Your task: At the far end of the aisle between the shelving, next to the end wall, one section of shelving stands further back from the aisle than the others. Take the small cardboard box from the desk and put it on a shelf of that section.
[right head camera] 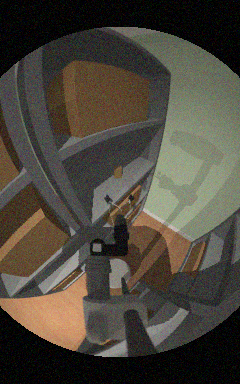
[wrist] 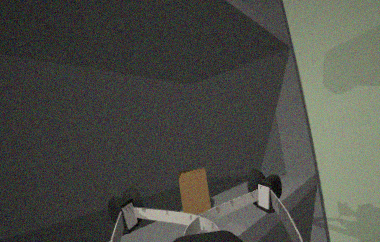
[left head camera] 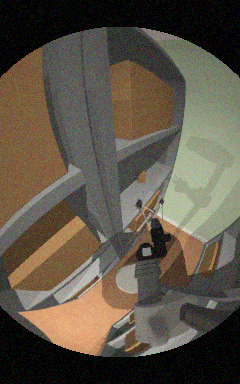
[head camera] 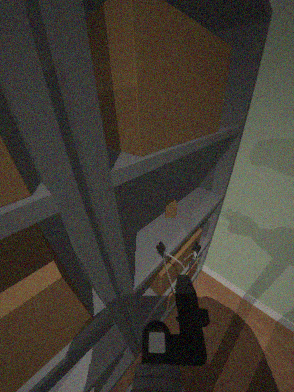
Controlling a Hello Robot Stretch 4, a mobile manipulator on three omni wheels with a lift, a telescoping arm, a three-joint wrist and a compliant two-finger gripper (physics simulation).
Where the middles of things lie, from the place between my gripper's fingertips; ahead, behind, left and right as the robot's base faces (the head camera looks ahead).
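Labels:
There is the small cardboard box [wrist: 193,184], and measured from it my hand is 28 cm short of it and 5 cm above it.

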